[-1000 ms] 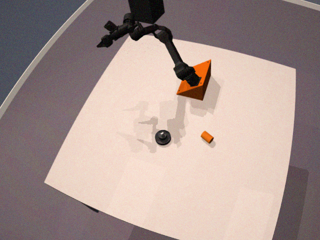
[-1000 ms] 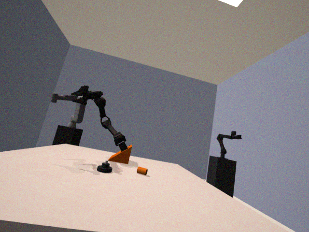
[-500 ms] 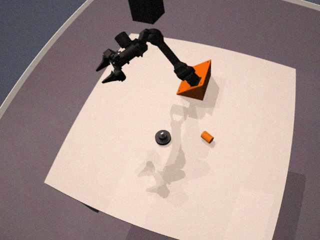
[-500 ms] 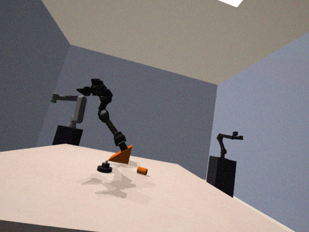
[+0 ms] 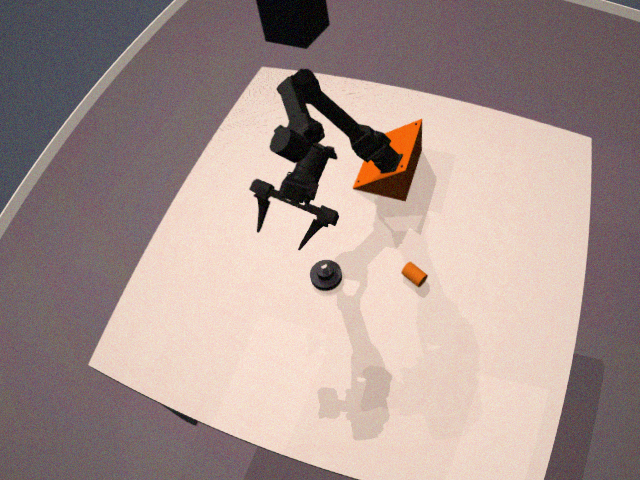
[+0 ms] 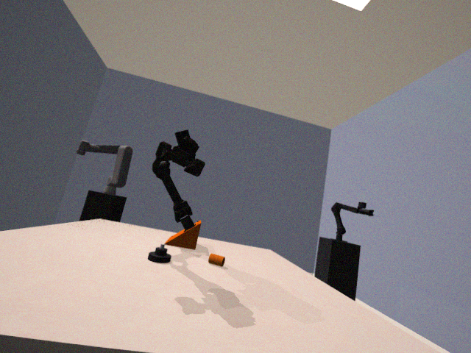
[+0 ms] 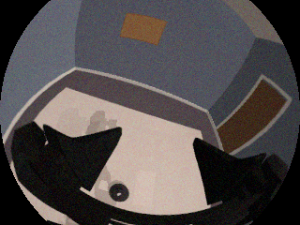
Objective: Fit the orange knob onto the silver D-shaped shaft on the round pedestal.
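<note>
The orange knob is 33 cm below my gripper tip, 22 cm behind it and 20 cm to the left of it. From my gripper tip the other things lie so: black round pedestal: 32 cm below, 12 cm behind.
</note>
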